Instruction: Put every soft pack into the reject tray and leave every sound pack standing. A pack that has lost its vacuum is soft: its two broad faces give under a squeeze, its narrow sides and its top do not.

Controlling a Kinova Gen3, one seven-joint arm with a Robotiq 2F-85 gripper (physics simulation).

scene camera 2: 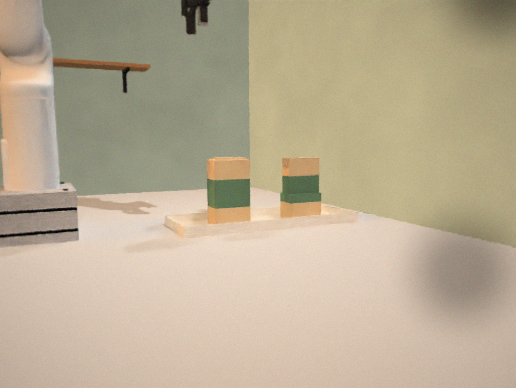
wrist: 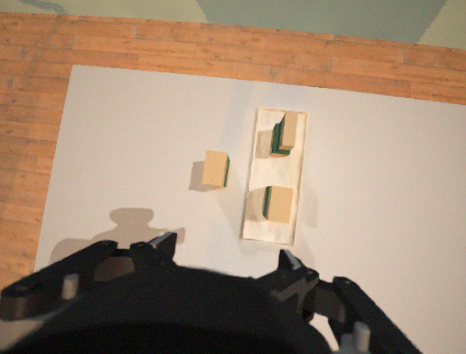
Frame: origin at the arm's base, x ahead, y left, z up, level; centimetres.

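Seen in the pictures: gripper, fingertip midpoint: (scene camera 2: 196, 30) (wrist: 226, 252); arm's base, origin of the base link: (scene camera 2: 34, 188).
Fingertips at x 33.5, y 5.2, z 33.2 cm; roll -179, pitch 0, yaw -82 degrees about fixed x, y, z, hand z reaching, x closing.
Observation:
Pixels of each thing's middle, then the offset from my fingertips to it. Level surfaces: height alone.
- tan pack with a green band, body centre: (scene camera 2: 228, 192) (wrist: 275, 202) dy -9.1, dx +4.5, dz -35.0 cm
- pale tray, body centre: (scene camera 2: 262, 218) (wrist: 275, 175) dy -8.3, dx +12.4, dz -41.2 cm
- third pack, body centre: (wrist: 219, 169) dy +6.5, dx +8.8, dz -29.3 cm
- pale table, its level: dz -42.3 cm
A tan pack with a green band (scene camera 2: 228, 193) (wrist: 280, 204) stands upright in the near part of the pale tray (scene camera 2: 265, 226) (wrist: 275, 172). Another pack (scene camera 2: 301, 184) (wrist: 288, 131) stands in the tray's far part, with a green rim jutting out low around it. A third pack (wrist: 216, 169) stands on the table left of the tray in the wrist view; I cannot make it out clearly in the scene view. Softness cannot be told by look. My gripper (scene camera 2: 197, 27) (wrist: 226, 252) is open and empty, high above the table and well apart from the packs.
The pale table (scene camera 2: 300, 310) (wrist: 125, 130) carries the tray. The grey robot base block (scene camera 2: 37, 220) stands at the left in the scene view. A wooden shelf (scene camera 2: 100, 64) is on the back wall. Beyond the table edge is wooden floor (wrist: 150, 47).

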